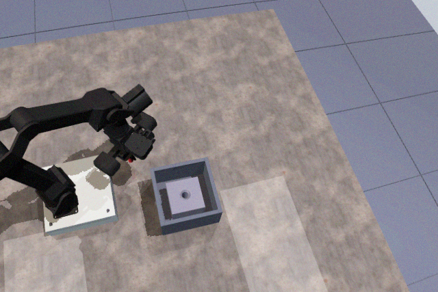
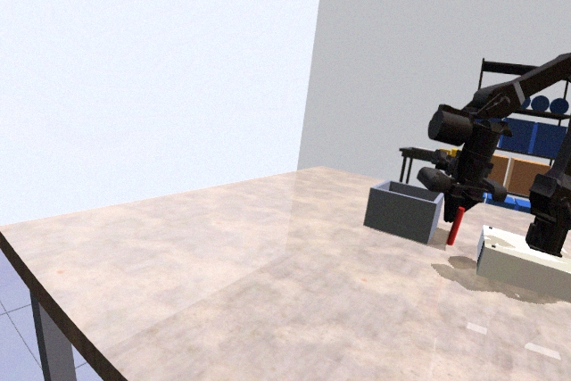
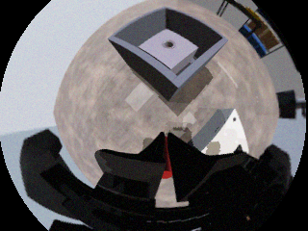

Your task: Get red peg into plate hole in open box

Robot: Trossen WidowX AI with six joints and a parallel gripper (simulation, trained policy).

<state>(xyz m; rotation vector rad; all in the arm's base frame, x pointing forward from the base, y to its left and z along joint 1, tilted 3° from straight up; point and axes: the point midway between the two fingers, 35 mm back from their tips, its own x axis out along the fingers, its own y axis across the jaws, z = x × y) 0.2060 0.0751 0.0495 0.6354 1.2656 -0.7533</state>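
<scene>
The square plate is 100 mm ahead of my gripper tip, 130 mm to the right of it and 30 mm below it. The rest, counted from my gripper tip: red peg: 20 mm behind, 20 mm to the left; grey box: 100 mm ahead, 130 mm to the right, 50 mm below.
</scene>
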